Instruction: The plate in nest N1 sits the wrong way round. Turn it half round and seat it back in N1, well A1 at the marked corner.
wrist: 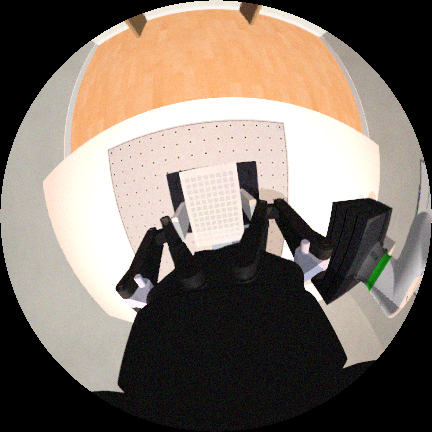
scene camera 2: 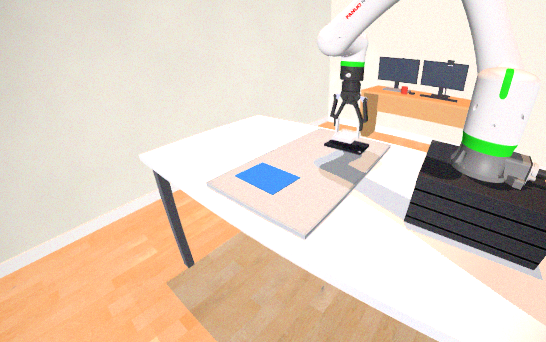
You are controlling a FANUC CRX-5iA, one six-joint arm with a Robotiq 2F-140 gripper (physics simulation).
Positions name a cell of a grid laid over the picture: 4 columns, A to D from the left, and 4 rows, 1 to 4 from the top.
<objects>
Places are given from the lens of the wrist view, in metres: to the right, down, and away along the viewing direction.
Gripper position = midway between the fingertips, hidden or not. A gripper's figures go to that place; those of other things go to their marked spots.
gripper (wrist: B2): 0.00, -0.02, 0.22
white well plate (wrist: B2): -0.01, -0.03, 0.20
</objects>
